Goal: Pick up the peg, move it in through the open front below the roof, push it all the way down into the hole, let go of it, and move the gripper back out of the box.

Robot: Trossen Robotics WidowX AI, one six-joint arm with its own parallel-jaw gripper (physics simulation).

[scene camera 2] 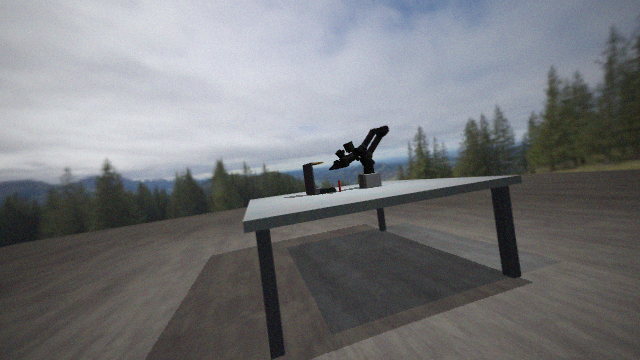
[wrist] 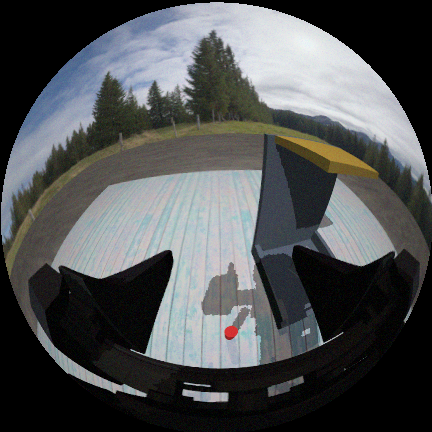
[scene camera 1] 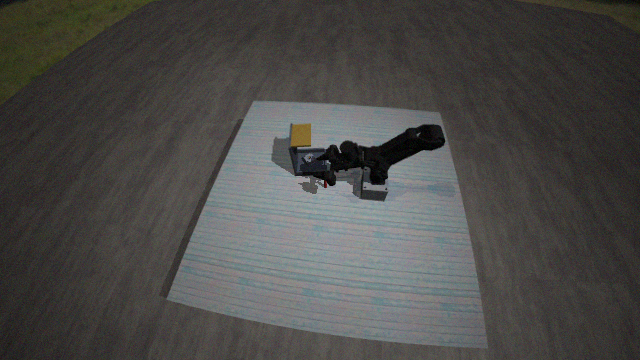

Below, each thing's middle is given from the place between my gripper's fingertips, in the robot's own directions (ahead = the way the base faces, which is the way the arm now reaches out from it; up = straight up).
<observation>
My gripper is now 40 mm short of the box (scene camera 1: 301,165), 150 mm to the left of it and 50 mm above it. The rest, counted from my hand: yellow roof (wrist: 332,159) (70 mm ahead, 140 mm to the right, 60 mm above).
</observation>
